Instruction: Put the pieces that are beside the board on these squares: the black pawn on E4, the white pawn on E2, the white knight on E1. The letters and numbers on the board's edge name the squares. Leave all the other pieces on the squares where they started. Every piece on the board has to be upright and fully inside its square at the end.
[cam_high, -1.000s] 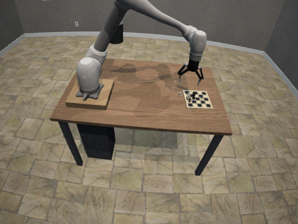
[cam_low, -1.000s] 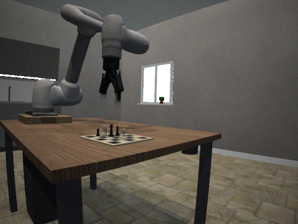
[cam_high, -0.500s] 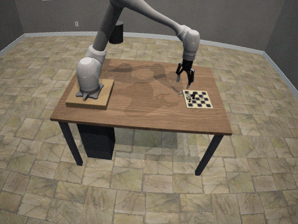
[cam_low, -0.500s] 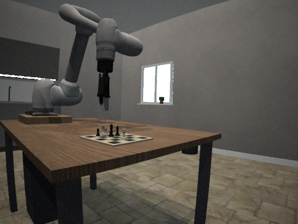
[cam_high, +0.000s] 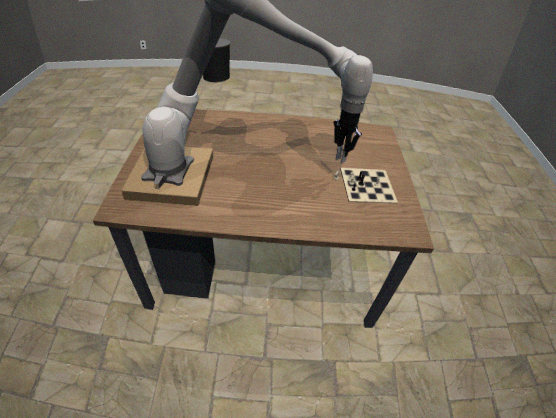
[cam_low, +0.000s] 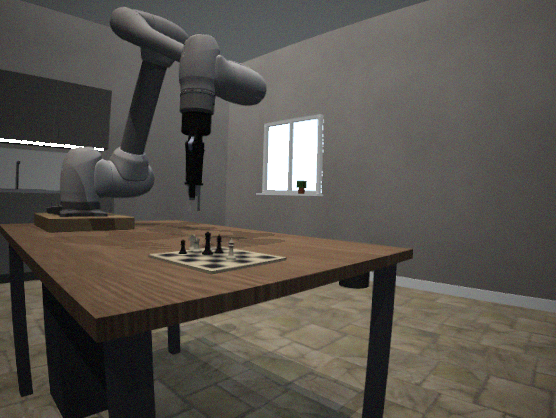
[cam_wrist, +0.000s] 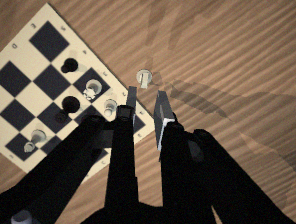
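My gripper is now 120 mm above the white knight. The rest, counted from my hand: white pawn 60 mm ahead, 10 mm to the left, 110 mm below; black pawn 70 mm ahead, 70 mm to the right, 110 mm below; chessboard 140 mm ahead, 20 mm to the right, 130 mm below.
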